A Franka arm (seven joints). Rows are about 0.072 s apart.
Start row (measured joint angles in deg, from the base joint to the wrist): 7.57 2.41 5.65 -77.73 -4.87 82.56 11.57
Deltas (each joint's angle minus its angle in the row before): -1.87 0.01 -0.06 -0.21 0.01 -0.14 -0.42; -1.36 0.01 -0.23 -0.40 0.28 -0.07 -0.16; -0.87 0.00 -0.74 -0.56 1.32 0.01 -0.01; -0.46 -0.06 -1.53 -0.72 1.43 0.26 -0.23; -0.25 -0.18 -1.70 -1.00 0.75 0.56 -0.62; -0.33 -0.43 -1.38 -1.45 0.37 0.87 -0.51; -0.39 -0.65 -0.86 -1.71 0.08 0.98 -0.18; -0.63 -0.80 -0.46 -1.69 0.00 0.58 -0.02; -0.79 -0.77 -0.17 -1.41 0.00 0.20 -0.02; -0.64 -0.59 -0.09 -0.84 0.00 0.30 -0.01; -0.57 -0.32 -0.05 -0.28 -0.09 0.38 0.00; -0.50 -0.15 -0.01 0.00 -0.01 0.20 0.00; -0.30 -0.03 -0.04 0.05 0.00 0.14 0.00
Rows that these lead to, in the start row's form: 5.70 2.42 5.59 -77.94 -4.86 82.42 11.15; 4.34 2.43 5.36 -78.34 -4.58 82.35 10.99; 3.47 2.43 4.62 -78.90 -3.26 82.36 10.98; 3.01 2.37 3.09 -79.62 -1.83 82.62 10.75; 2.76 2.19 1.39 -80.62 -1.08 83.18 10.13; 2.43 1.76 0.01 -82.07 -0.71 84.05 9.62; 2.04 1.11 -0.85 -83.78 -0.63 85.03 9.44; 1.41 0.31 -1.31 -85.47 -0.63 85.61 9.42; 0.62 -0.46 -1.48 -86.88 -0.63 85.81 9.40; -0.02 -1.05 -1.57 -87.72 -0.63 86.11 9.39; -0.59 -1.37 -1.62 -88.00 -0.72 86.49 9.39; -1.09 -1.52 -1.63 -88.00 -0.73 86.69 9.39; -1.39 -1.55 -1.67 -87.95 -0.73 86.83 9.39
